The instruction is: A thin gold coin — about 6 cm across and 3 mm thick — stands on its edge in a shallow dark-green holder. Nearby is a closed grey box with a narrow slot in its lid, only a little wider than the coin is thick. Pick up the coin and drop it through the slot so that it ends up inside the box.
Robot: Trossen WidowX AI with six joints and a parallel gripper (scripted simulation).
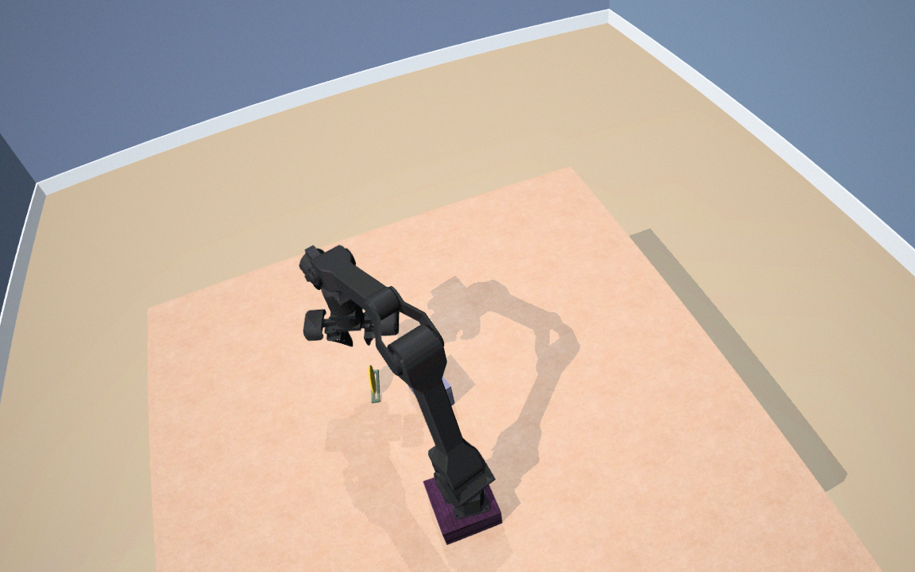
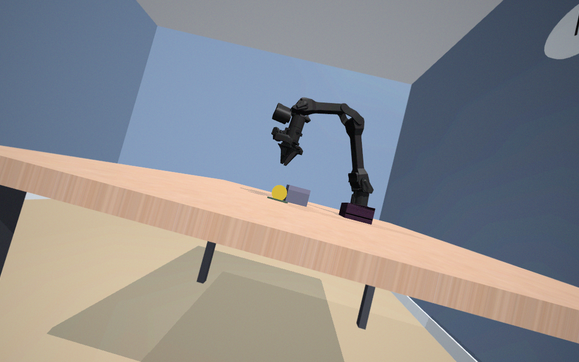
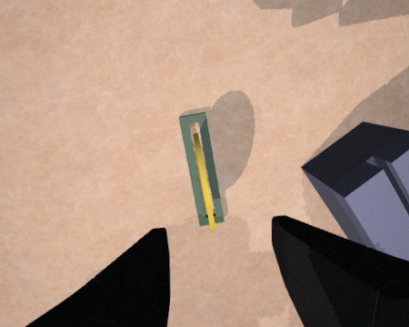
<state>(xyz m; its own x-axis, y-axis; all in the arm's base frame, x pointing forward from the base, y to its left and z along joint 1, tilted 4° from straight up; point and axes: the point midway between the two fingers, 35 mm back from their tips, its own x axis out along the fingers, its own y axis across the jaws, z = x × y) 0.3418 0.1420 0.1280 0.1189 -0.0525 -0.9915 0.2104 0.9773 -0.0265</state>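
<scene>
My gripper tip is 120 mm above the coin and 10 mm past it.
</scene>
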